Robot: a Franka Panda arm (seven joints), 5 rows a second.
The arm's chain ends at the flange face. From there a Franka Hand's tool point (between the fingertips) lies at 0.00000 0.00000 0.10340 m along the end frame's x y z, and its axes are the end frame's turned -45 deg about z.
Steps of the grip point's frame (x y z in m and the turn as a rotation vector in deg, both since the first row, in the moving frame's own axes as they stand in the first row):
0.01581 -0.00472 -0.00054 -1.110 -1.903 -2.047
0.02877 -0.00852 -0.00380 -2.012 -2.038 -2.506
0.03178 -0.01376 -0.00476 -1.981 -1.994 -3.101
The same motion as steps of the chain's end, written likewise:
0.00878 -0.01838 -0.00046 -2.131 -0.561 -2.047
0.01424 -0.03153 -0.00367 -2.864 -0.018 -2.506
0.01262 -0.03727 -0.00464 -2.811 -0.009 -3.101

